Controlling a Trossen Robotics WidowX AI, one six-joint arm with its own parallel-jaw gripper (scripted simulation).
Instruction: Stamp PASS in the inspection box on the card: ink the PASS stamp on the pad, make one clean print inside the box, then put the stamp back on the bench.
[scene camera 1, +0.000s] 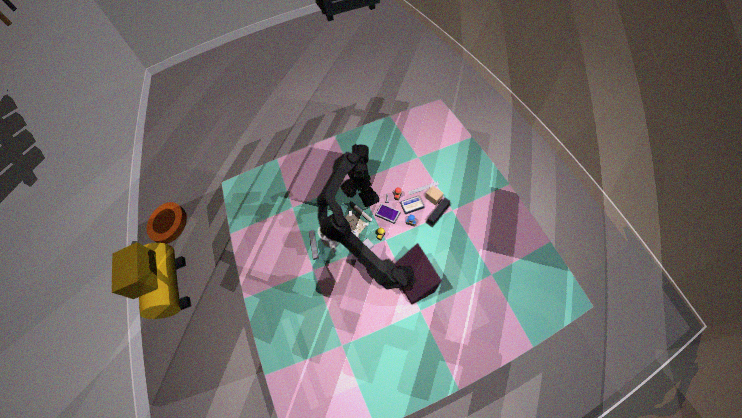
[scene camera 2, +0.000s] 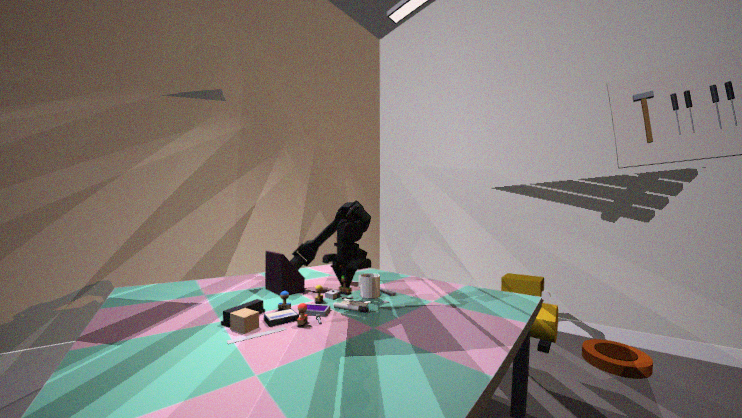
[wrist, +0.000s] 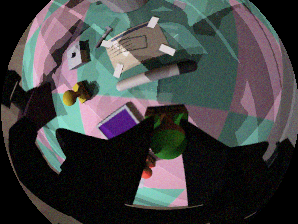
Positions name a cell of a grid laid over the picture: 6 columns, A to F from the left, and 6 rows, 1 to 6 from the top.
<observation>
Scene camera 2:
gripper: C5
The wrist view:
gripper: D4
marker: D2
ink pad: C4
white card: C2
</observation>
